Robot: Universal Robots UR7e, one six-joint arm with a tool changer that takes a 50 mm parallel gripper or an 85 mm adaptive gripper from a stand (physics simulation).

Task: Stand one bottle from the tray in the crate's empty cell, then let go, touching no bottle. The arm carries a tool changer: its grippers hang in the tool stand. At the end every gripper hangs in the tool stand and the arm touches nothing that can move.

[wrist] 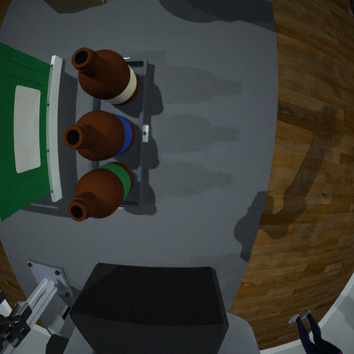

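Note:
Visible to me: brown bottle (97,135); cream-labelled bottle (104,74); green-labelled bottle (98,193); pale rail (54,73).

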